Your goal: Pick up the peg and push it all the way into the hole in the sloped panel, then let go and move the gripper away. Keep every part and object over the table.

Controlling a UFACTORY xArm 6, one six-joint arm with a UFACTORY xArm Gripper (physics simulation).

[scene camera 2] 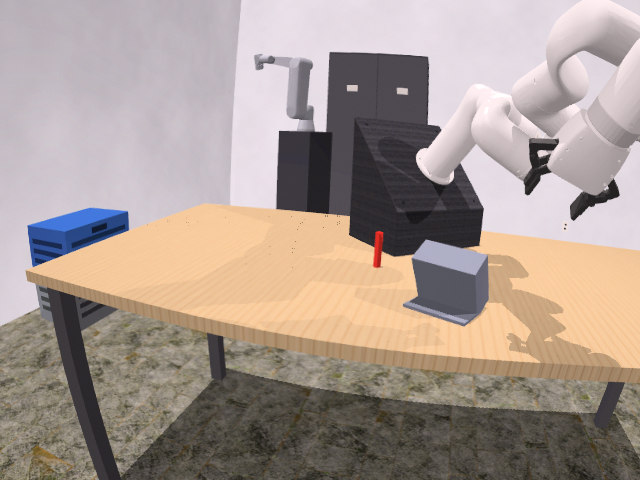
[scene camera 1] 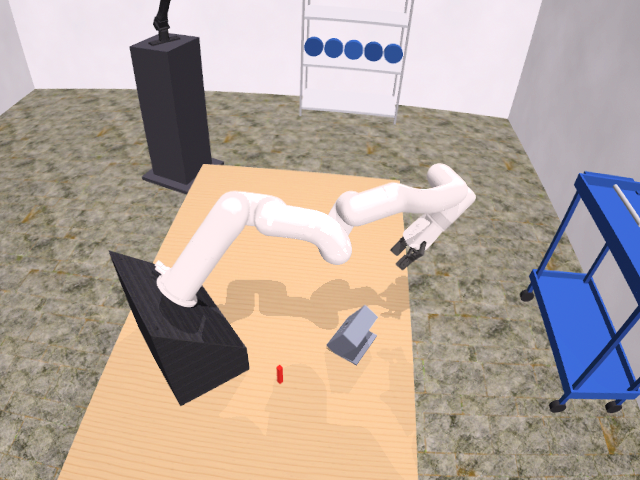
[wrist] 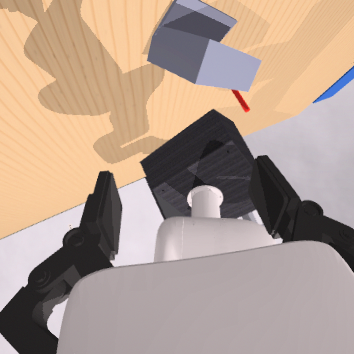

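Seen in the pictures: gripper, fingertip midpoint: (scene camera 2: 549, 201) (scene camera 1: 395, 260) (wrist: 185, 180); arm's base at its link origin: (scene camera 2: 434, 167) (scene camera 1: 176, 291) (wrist: 204, 197).
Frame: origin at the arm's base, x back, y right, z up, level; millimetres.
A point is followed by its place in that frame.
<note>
A red peg (scene camera 1: 279, 374) {z -163, x -324, y 13 mm} (scene camera 2: 377, 249) {z -173, x -329, y 6 mm} (wrist: 241, 101) {z -161, x -325, y 2 mm} stands upright on the table between the black base and the panel block. The grey-blue block with the sloped panel (scene camera 1: 353, 330) {z -108, x -462, y -179 mm} (scene camera 2: 448, 281) {z -154, x -486, y -216 mm} (wrist: 200, 55) {z -120, x -488, y -272 mm} stands on the table; its hole does not show in these views. My gripper (scene camera 1: 399, 256) {z 15, x -505, y -380 mm} (scene camera 2: 551, 200) {z 15, x -505, y -380 mm} (wrist: 185, 180) {z 15, x -505, y -380 mm} is open and empty, high above the table near its edge, well away from the peg and the block. In the wrist view, the block partly hides the peg.
The wooden table (scene camera 1: 206, 439) {z -215, x -230, y 254 mm} (scene camera 2: 206, 279) {z -215, x -635, y 226 mm} (wrist: 30, 195) {z -215, x 78, y -529 mm} carries the black wedge-shaped base (scene camera 1: 201, 341) {z 15, x -163, y 110 mm} (scene camera 2: 413, 206) {z -93, x -170, y -9 mm} (wrist: 195, 160) {z -107, x -114, y -53 mm} of my arm, close to the peg. A blue cart (scene camera 1: 573, 390) stands on the floor beyond the table edge.
</note>
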